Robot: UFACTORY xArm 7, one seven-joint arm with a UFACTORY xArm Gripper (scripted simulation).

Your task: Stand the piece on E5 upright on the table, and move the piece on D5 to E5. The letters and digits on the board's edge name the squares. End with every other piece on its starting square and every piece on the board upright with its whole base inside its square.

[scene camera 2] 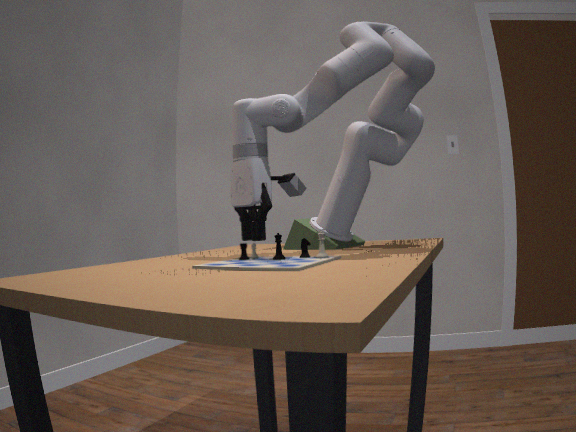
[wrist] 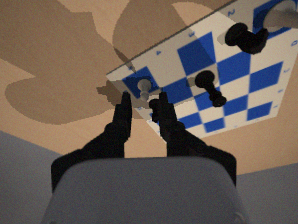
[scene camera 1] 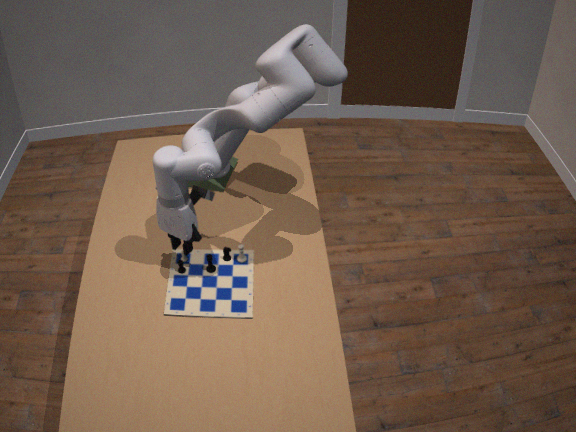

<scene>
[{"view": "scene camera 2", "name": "my gripper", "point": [253,240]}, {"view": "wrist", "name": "my gripper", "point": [144,101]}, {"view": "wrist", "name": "black knight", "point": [238,34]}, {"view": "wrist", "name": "chessboard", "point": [252,84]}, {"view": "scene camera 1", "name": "my gripper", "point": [182,249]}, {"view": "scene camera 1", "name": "chessboard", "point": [228,292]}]
</scene>
